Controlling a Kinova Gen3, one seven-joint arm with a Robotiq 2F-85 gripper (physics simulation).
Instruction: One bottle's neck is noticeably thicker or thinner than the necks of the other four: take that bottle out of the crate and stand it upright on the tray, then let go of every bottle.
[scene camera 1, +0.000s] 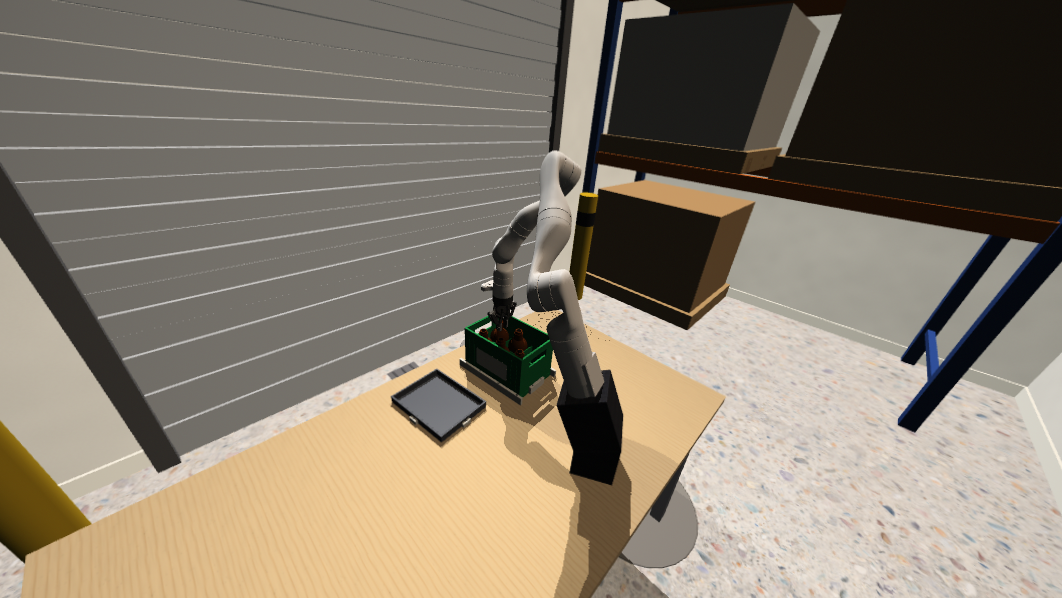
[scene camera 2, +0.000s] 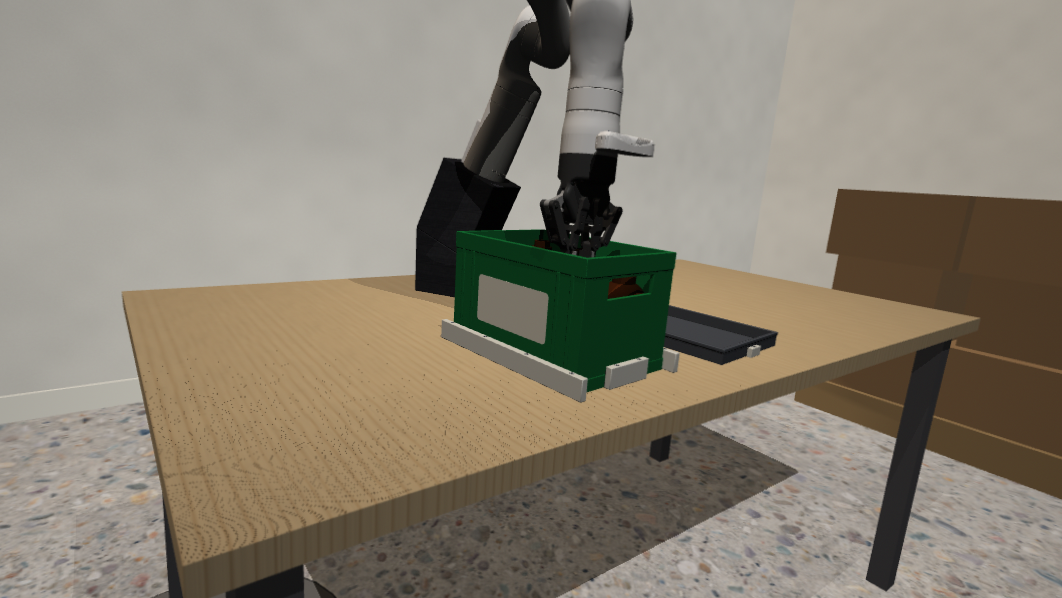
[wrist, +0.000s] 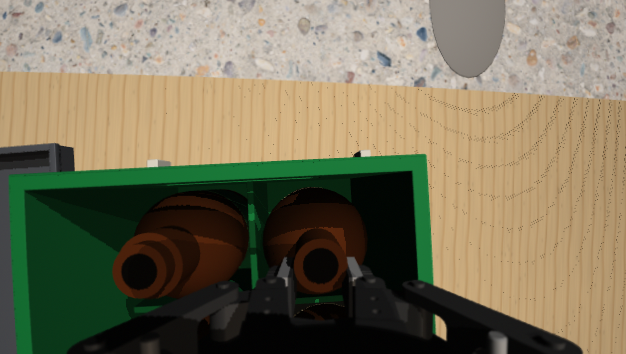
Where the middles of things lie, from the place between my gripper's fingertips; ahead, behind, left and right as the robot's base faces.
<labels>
Now: hand 10 mm short of the brown bottle (wrist: 320, 228) and 50 mm above it. Round my hand: dark tray (scene camera 2: 718, 340): 330 mm to the left, 120 mm below; then green crate (scene camera 2: 553, 305): 70 mm behind, 50 mm to the left, 50 mm below.
</labels>
